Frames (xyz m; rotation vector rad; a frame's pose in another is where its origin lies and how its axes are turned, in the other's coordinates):
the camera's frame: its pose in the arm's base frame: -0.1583 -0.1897 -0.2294 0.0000 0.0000 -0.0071
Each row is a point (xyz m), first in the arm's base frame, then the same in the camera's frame.
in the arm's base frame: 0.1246 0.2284 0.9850
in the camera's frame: 0.2799 0.4201 1.2144
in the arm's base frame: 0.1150 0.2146 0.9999
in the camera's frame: 0.2704 0.4062 1.2293
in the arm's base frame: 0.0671 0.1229 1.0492
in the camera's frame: 0.2232 0.3142 1.2786
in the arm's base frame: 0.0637 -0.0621 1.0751
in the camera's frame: 0.2211 0.1292 1.3045
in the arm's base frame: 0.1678 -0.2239 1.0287
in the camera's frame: 0.3263 -0.0319 1.2581
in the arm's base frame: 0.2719 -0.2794 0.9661
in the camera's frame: 0.4308 -0.0866 1.1955
